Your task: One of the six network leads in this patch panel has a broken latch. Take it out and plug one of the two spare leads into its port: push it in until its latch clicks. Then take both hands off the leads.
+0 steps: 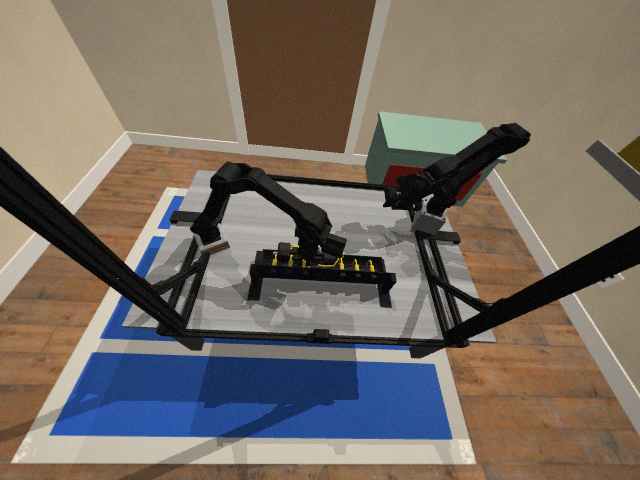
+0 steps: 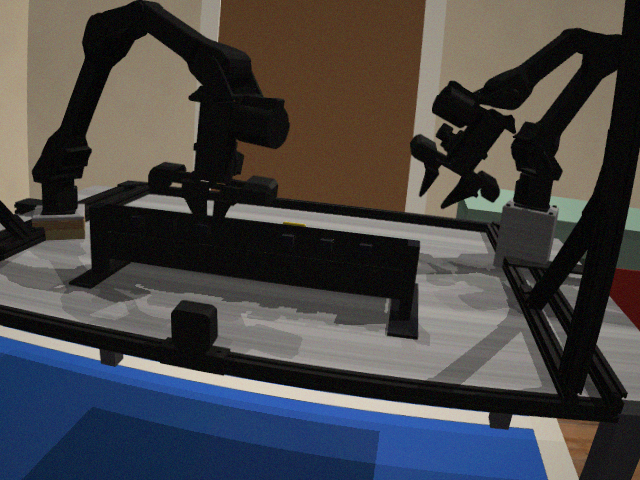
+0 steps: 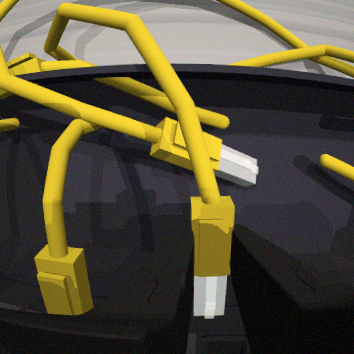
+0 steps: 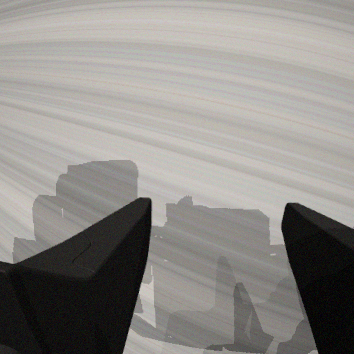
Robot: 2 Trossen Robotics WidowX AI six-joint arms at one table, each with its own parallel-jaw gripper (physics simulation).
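Observation:
The black patch panel stands on two feet, with yellow leads along it. My left gripper is shut on a yellow lead. Its clear plug points down, out of any port, above a dark port opening. Another lead stands upright beside it, its tip hidden in the panel. A loose lead lies tilted behind the held one, its clear plug bare. Which leads are spare or broken I cannot tell. My right gripper is open, empty, and away from the panel.
More leads stand at the panel's right half. Yellow cables loop over the panel's rim around the left fingers. A black frame edges the table, with a small black box at the front.

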